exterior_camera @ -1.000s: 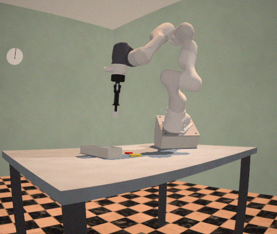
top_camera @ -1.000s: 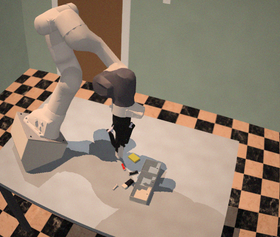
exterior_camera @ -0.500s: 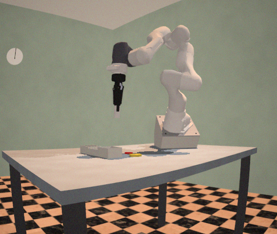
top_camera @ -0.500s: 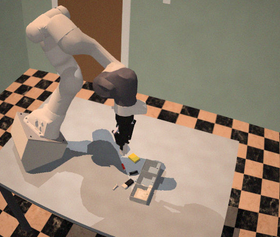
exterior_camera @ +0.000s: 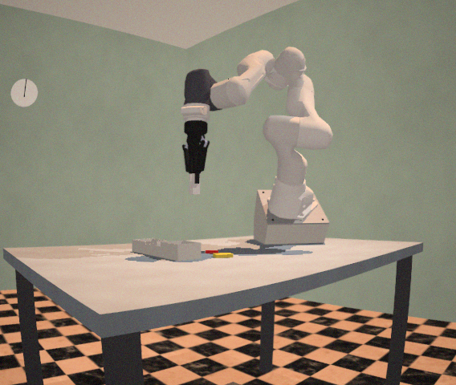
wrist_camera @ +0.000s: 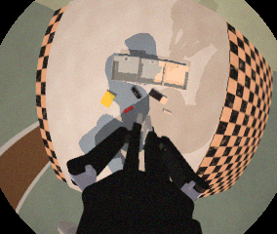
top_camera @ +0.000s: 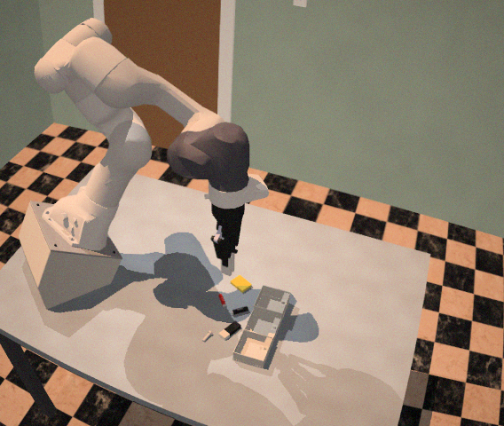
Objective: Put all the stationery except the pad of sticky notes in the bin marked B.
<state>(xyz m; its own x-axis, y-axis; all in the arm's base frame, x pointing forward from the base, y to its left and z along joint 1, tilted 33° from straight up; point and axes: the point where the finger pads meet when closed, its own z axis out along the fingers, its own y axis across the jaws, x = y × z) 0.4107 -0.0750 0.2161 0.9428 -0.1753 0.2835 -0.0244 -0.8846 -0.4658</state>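
Right now the bin is 110 mm ahead of my hand and 200 mm below it. The rest, counted from my hand: black pen-like thing 30 mm ahead, 30 mm to the left, 210 mm below; black-and-white block 30 mm ahead, 50 mm to the right, 210 mm below; red stick 40 mm behind, 40 mm to the left, 220 mm below.
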